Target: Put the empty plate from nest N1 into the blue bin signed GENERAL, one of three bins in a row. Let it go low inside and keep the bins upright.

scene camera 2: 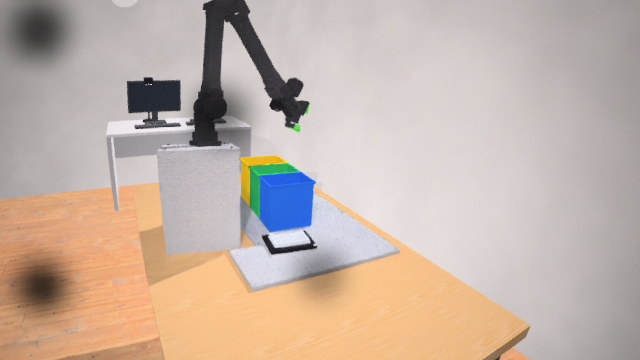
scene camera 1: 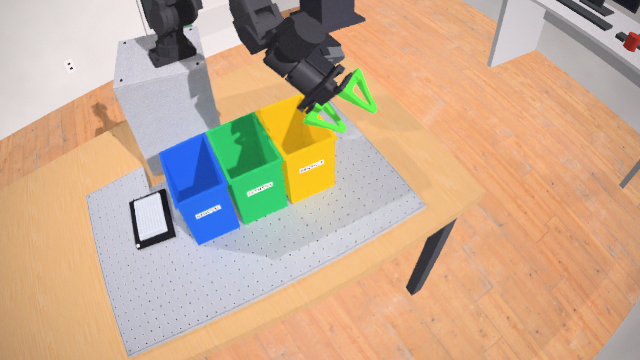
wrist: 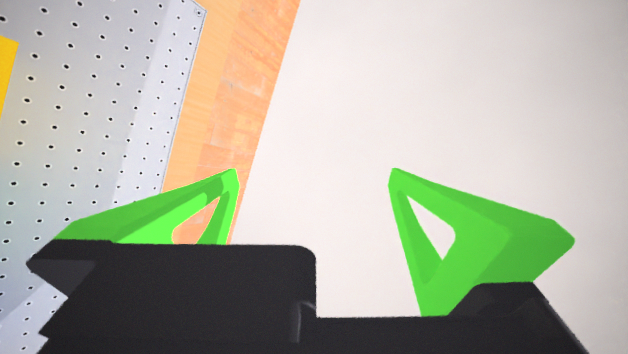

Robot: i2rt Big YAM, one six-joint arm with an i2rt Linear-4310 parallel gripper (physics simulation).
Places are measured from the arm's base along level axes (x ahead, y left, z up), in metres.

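Pixels of known places: gripper, fingertip midpoint: (scene camera 2: 302, 122) (scene camera 1: 359, 121) (wrist: 313, 176); arm's base, origin of the base link: (scene camera 2: 205, 145) (scene camera 1: 172, 54).
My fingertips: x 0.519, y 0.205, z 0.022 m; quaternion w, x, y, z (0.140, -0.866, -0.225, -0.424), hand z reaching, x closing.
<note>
For each thing: its top centre in the pictures, then the offset to it from my fingertips. Level surfaces: height alone.
- white plate, middle of its top: (scene camera 1: 148, 214) (scene camera 2: 289, 236) dx -0.303, dy -0.445, dz -0.308 m
- black nest, middle of its top: (scene camera 1: 150, 216) (scene camera 2: 289, 239) dx -0.303, dy -0.445, dz -0.320 m
- blue bin, middle of its top: (scene camera 1: 190, 167) (scene camera 2: 286, 178) dx -0.233, dy -0.288, dz -0.155 m
- green bin, middle of its top: (scene camera 1: 241, 144) (scene camera 2: 274, 168) dx -0.219, dy -0.156, dz -0.155 m
- yellow bin, middle of its top: (scene camera 1: 293, 123) (scene camera 2: 263, 160) dx -0.204, dy -0.024, dz -0.155 m
- grey perforated board, its level: dz -0.335 m
The white plate (scene camera 1: 150, 216) (scene camera 2: 289, 239) lies flat in the black nest (scene camera 1: 170, 227) (scene camera 2: 294, 249), beside the blue bin. The blue bin (scene camera 1: 215, 223) (scene camera 2: 287, 206) stands upright at the plate's end of the row; its sign is blurred in the first scene view. My gripper (scene camera 1: 360, 121) (scene camera 2: 303, 119) (wrist: 313, 176) is open and empty, with green fingers. It hangs high above the far end of the row, near the yellow bin, well away from the plate. The plate and the blue bin do not show in the wrist view.
The green bin (scene camera 1: 263, 199) (scene camera 2: 254, 191) stands upright in the middle of the row, and the yellow bin (scene camera 1: 313, 182) (scene camera 2: 245, 180) upright at the other end. All stand on the grey perforated board (scene camera 1: 210, 295) (scene camera 2: 350, 250) (wrist: 100, 120). The arm's grey pedestal (scene camera 1: 160, 105) (scene camera 2: 200, 200) stands behind the board.
</note>
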